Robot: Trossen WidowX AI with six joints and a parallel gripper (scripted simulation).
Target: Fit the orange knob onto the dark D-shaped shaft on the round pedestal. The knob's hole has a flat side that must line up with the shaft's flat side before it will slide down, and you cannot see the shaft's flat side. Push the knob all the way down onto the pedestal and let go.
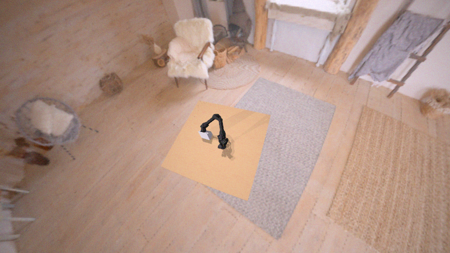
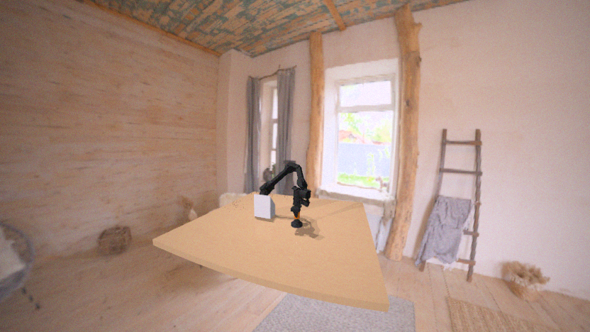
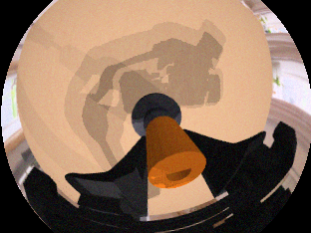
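Now: gripper tip 20 mm below the orange knob. Round my gripper tip: dark round pedestal 40 mm below.
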